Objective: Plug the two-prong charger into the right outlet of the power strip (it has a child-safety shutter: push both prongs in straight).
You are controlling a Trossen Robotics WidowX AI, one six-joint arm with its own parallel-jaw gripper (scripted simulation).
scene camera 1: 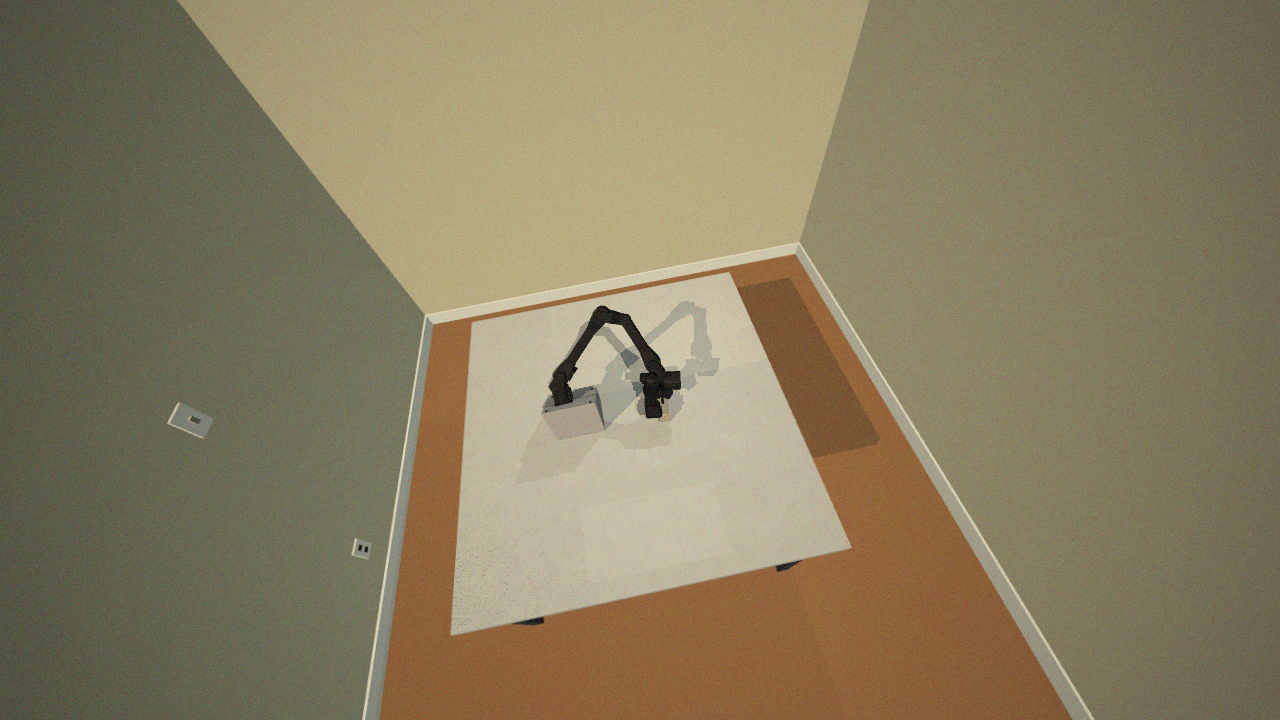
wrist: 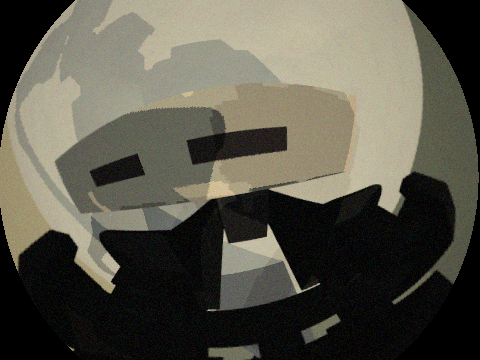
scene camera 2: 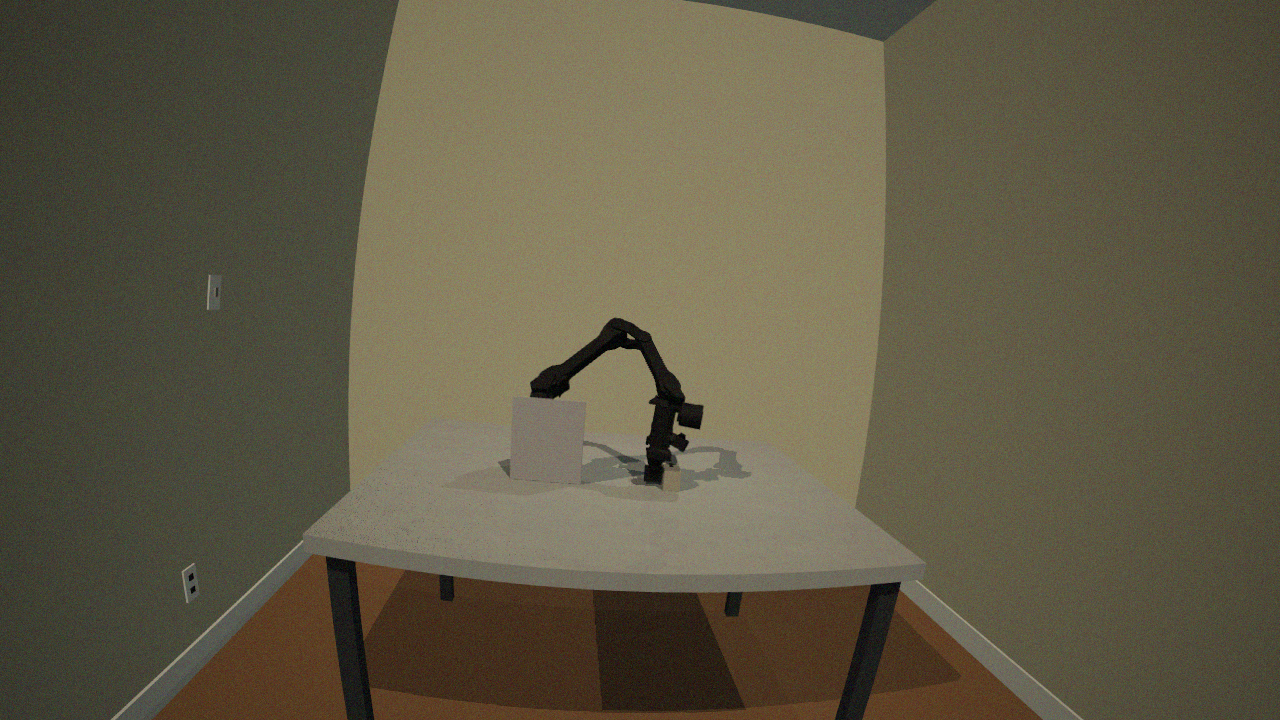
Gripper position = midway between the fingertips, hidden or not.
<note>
I see my gripper (scene camera 2: 652, 476) and a charger (wrist: 245, 217).
My gripper is seen too in the wrist view (wrist: 240, 195).
</note>
